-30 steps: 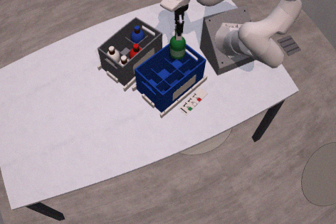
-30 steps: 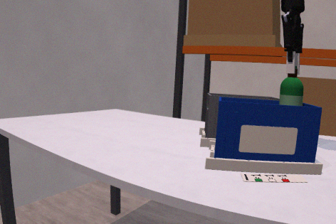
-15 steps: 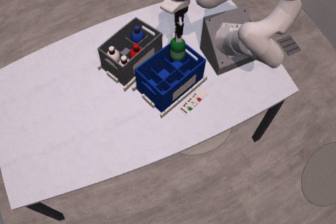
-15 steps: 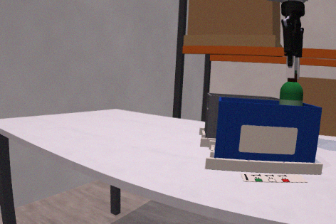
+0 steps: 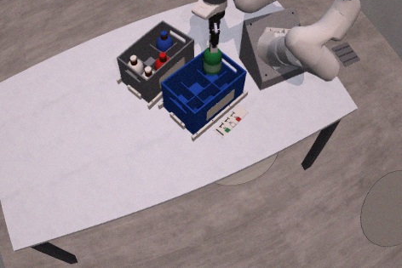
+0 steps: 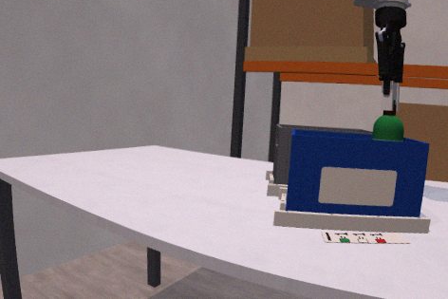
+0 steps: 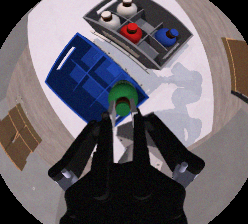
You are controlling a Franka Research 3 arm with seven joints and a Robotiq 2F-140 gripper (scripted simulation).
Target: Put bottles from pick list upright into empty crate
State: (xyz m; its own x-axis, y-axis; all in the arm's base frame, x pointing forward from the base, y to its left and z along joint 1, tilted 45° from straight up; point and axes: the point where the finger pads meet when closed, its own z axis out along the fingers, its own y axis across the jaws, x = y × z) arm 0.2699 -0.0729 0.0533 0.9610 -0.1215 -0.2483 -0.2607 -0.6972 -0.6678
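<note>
My hand is 80 mm above the green bottle. From my hand the other things lie so: grey crate 200 mm ahead, 130 mm to the right, 180 mm below; blue crate 60 mm ahead, 80 mm to the left, 180 mm below; red bottle 180 mm ahead, 90 mm to the right, 180 mm below.
</note>
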